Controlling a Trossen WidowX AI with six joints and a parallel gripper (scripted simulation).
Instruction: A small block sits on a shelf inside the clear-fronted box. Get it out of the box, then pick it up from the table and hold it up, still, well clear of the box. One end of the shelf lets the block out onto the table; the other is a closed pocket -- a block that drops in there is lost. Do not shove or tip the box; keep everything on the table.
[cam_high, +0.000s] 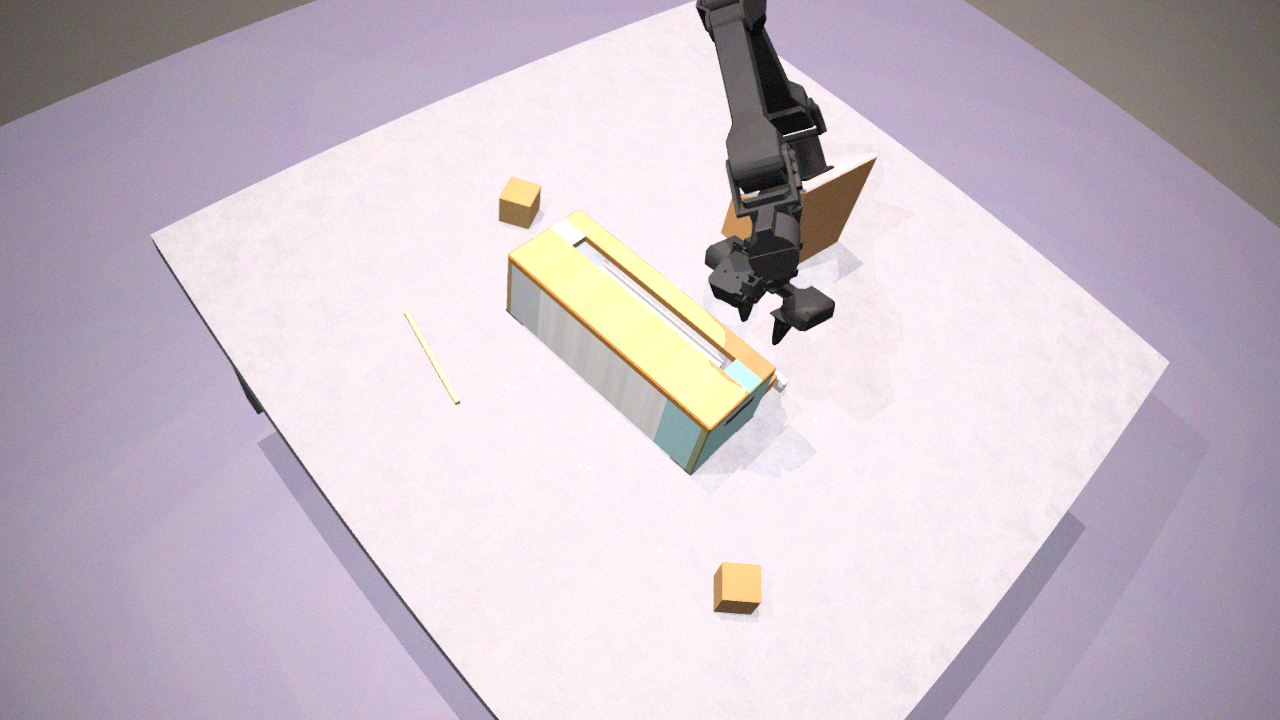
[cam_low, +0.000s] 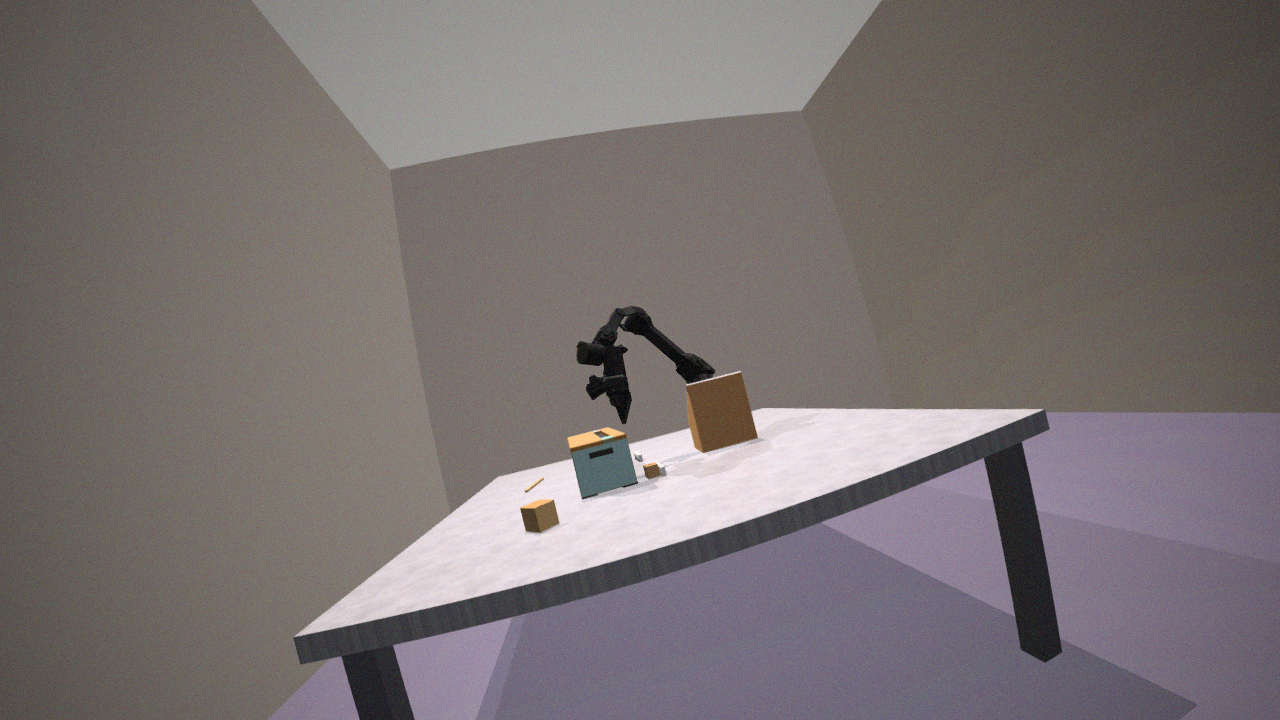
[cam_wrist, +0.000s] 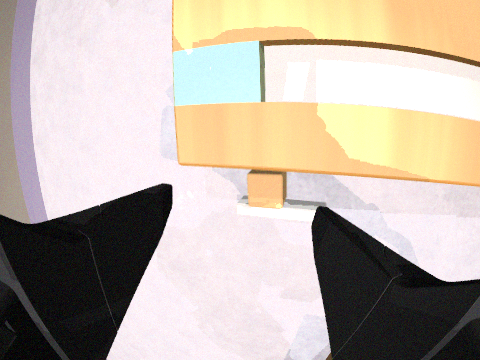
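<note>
The orange block is 40 mm behind my gripper tip, 10 mm to the left of it and 140 mm below it. Round my gripper tip: thin stick 340 mm ahead, 290 mm to the right, 150 mm below; long box 60 mm ahead, 130 mm to the right, 90 mm below.
</note>
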